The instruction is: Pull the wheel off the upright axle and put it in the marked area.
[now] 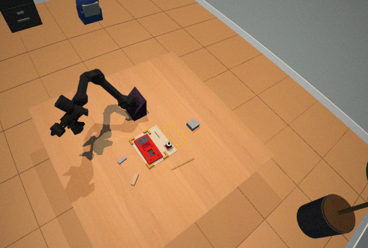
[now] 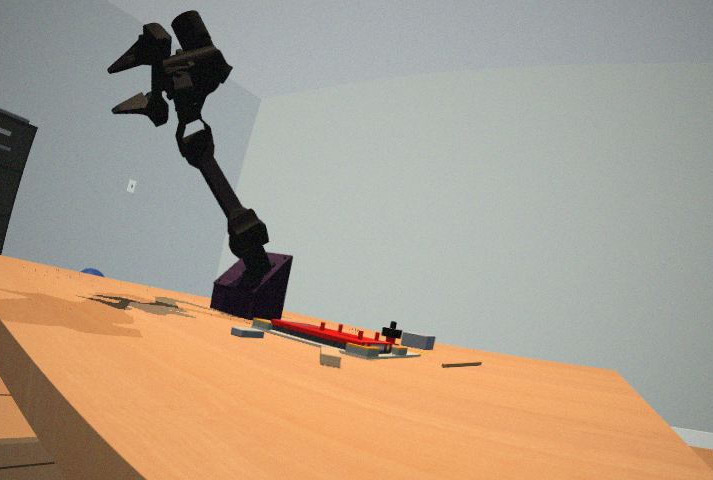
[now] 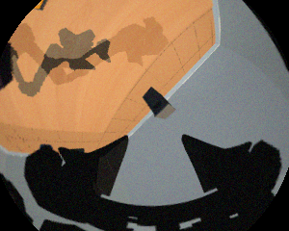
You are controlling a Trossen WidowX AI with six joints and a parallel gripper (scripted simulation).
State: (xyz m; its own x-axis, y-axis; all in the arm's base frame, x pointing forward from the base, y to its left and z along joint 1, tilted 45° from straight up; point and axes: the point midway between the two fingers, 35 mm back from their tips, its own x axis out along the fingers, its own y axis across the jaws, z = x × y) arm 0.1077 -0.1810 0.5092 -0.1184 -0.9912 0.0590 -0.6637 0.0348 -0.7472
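Now: gripper tip 58 cm to the right of the small dark wheel, 28 cm above it and 24 cm short of it. From my gripper tip the other things lie so: small grey piece: 32 cm below, 26 cm to the left, 18 cm ahead; then tan piece: 33 cm ahead, 32 cm below, 27 cm to the left; then grey base plate: 47 cm to the left, 31 cm below, 19 cm ahead.
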